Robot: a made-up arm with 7 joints.
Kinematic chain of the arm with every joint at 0, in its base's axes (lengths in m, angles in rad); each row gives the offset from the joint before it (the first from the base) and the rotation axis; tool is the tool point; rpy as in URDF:
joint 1: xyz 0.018 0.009 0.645 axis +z
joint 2: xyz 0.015 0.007 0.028 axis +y
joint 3: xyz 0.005 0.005 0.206 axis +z
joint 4: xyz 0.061 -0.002 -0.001 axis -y
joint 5: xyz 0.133 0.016 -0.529 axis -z
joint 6: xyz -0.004 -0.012 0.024 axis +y
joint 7: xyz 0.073 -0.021 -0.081 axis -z
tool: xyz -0.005 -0.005 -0.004 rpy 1.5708 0 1.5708
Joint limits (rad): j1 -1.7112..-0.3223 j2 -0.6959..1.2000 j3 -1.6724..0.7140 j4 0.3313..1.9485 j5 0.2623..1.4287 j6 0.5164..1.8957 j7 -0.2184..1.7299
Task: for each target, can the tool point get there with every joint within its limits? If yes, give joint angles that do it. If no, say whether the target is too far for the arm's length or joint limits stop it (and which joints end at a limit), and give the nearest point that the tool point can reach.
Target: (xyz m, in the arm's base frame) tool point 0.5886 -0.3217 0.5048
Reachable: yes | joints -1.1209 0.5874 0.5058 1.3912 0.8430 1.5104 0.9867
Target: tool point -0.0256 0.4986 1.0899
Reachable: no: joint limits stop it (at a limit: joint 1, joint 2, joint 3, joint 4, joint 5, joint 6) | nearest point 0.1191 0.4460 1.2590 | short by 0.229 m
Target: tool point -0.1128 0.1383 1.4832
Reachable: no: joint limits stop it (at a limit: joint 1, joint 2, joint 4, joint 5, joint 6, joint 7) | nearest point -0.1850 -0.0381 1.4536 | short by 0.193 m
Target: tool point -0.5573 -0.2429 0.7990
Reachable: yes | joints -1.5729 -0.2590 -1.1788 1.2268 0.4953 1.2563 0.4881
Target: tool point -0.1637 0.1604 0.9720
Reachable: no: joint limits stop it (at a limit: joint 1, joint 2, joint 4, joint 5, joint 6) | nearest point -0.4703 0.1837 1.1271 | short by 0.344 m
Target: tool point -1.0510 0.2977 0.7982
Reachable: no: too far | nearest point -0.6653 0.1935 0.8406 | short by 0.402 m
